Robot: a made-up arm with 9 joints. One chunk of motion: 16 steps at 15 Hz.
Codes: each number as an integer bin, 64 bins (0 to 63) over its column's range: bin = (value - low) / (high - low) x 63, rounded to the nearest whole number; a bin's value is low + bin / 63 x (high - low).
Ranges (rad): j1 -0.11..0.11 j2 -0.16..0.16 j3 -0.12..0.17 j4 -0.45..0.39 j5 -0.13..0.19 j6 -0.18..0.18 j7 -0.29..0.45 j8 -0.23..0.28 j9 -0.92..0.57
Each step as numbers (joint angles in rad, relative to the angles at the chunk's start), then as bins.
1 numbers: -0.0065 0.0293 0.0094 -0.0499 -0.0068 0.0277 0.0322 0.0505 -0.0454
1 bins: 30 37 28 30 24 36 27 35 37
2 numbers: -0.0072 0.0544 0.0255 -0.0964 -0.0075 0.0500 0.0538 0.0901 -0.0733
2 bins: 29 42 32 27 24 40 29 40 36
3 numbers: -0.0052 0.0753 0.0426 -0.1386 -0.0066 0.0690 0.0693 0.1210 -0.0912
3 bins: 30 46 35 23 24 44 31 43 35
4 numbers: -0.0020 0.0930 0.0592 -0.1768 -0.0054 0.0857 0.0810 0.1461 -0.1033
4 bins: 31 50 39 20 25 46 32 46 35
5 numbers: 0.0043 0.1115 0.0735 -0.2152 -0.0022 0.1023 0.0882 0.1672 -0.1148
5 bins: 33 53 42 18 25 49 32 49 34
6 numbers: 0.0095 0.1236 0.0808 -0.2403 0.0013 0.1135 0.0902 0.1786 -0.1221
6 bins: 34 56 44 16 26 51 32 50 34
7 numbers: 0.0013 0.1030 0.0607 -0.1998 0.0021 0.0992 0.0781 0.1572 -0.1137
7 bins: 32 52 39 19 26 49 31 48 34
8 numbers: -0.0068 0.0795 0.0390 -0.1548 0.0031 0.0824 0.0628 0.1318 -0.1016
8 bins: 30 47 35 22 26 46 30 45 35
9 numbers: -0.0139 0.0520 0.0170 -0.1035 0.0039 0.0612 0.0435 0.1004 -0.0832
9 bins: 28 42 30 26 26 42 28 41 35
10 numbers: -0.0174 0.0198 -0.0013 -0.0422 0.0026 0.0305 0.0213 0.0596 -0.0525
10 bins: 27 35 26 31 26 37 27 36 37
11 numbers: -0.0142 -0.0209 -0.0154 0.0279 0.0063 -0.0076 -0.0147 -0.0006 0.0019
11 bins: 27 27 23 36 27 30 23 28 39
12 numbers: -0.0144 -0.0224 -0.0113 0.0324 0.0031 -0.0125 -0.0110 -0.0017 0.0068
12 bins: 27 27 24 36 26 29 24 28 39
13 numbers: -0.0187 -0.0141 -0.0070 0.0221 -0.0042 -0.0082 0.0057 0.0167 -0.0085
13 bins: 26 29 25 35 25 30 25 30 39
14 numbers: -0.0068 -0.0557 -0.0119 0.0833 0.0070 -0.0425 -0.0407 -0.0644 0.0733
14 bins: 30 21 23 40 27 24 21 20 42
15 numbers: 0.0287 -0.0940 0.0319 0.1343 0.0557 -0.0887 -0.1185 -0.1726 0.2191
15 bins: 40 13 33 44 37 16 15 7 48
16 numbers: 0.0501 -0.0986 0.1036 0.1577 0.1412 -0.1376 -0.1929 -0.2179 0.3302
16 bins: 46 12 49 46 53 7 8 1 53
